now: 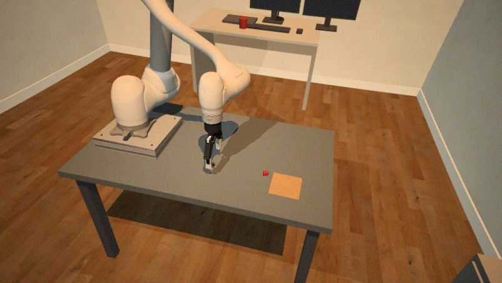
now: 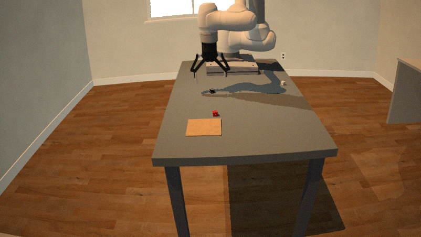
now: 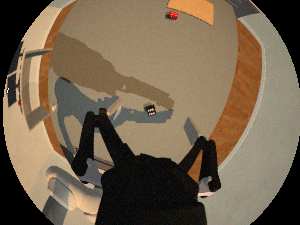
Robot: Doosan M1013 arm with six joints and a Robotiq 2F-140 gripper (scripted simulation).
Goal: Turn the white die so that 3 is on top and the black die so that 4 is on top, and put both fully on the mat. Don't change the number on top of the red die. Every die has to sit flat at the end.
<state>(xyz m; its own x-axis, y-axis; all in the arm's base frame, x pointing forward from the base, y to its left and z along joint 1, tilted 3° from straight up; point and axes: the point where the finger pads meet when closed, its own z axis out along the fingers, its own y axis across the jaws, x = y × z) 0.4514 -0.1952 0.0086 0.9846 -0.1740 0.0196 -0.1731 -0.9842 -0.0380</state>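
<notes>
The black die lies 6 cm below my hand, 1 cm to the left of it and 1 cm behind it. Round my hand: white die: 43 cm to the left, 6 cm below, 4 cm behind; then orange mat: 35 cm ahead, 9 cm to the right, 7 cm below; then red die: 25 cm ahead, 6 cm below, 3 cm to the right.
</notes>
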